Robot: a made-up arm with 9 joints. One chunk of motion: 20 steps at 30 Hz.
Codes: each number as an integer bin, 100 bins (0 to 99) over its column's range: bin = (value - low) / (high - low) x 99, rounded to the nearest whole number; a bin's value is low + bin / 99 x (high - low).
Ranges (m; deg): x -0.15..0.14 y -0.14..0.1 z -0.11..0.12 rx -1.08..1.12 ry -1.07..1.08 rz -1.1..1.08
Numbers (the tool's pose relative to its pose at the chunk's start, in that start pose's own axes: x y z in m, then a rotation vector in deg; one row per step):
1: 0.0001 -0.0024 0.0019 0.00 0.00 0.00
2: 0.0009 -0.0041 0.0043 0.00 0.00 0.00
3: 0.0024 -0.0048 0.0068 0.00 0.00 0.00
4: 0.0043 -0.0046 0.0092 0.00 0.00 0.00
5: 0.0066 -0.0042 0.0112 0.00 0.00 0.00
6: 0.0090 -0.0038 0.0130 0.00 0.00 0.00
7: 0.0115 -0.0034 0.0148 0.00 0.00 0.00
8: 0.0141 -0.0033 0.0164 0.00 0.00 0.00
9: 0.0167 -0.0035 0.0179 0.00 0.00 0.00
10: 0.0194 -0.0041 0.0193 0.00 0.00 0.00
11: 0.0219 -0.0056 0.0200 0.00 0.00 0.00
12: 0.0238 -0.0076 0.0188 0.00 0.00 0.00
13: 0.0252 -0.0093 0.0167 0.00 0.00 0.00
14: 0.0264 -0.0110 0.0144 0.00 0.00 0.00
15: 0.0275 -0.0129 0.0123 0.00 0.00 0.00
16: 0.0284 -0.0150 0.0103 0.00 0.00 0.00
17: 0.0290 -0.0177 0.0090 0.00 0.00 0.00
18: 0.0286 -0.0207 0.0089 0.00 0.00 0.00
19: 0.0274 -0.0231 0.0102 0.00 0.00 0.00
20: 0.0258 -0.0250 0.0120 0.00 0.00 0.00
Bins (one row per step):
1: 51 57 48 49 49 50
2: 52 56 49 49 49 50
3: 52 56 50 49 49 50
4: 53 56 51 49 49 50
5: 53 56 52 49 49 50
6: 54 56 53 49 49 50
7: 55 56 54 49 49 50
8: 56 56 54 49 49 50
9: 57 56 55 49 49 50
10: 58 56 56 49 49 50
11: 59 55 56 49 49 50
12: 59 55 55 49 49 50
13: 60 54 55 49 49 50
14: 60 53 54 49 49 50
15: 61 52 53 49 49 50
16: 61 52 52 49 49 50
17: 61 50 51 49 49 50
18: 61 49 51 49 49 50
19: 61 48 52 49 49 50
20: 60 47 53 49 49 50

